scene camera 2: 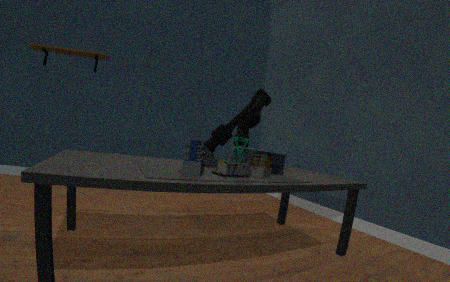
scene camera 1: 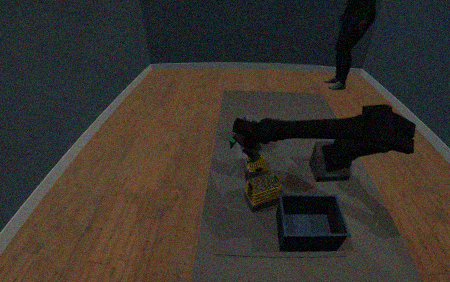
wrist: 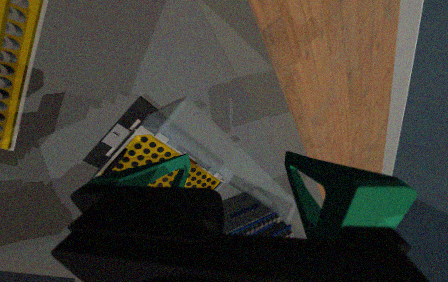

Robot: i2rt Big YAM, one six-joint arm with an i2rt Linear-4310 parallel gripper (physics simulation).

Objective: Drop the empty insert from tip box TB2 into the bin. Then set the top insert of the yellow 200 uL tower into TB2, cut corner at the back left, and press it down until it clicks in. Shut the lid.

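The tip box, taken as TB2 though its label is unreadable, holds a yellow insert with dark, empty-looking holes. Its clear lid stands open on the right side in the wrist view. My gripper is open and empty. It is above the box; in the wrist view its left finger covers part of the insert and its right finger is beyond the lid. The yellow tower stands beside the box. The dark blue bin is past the tower.
A blue tower stands on the other side of the box, close to the open lid; my gripper hides part of it in the wrist view. The arm's base is on the table. A person stands at the back of the room.
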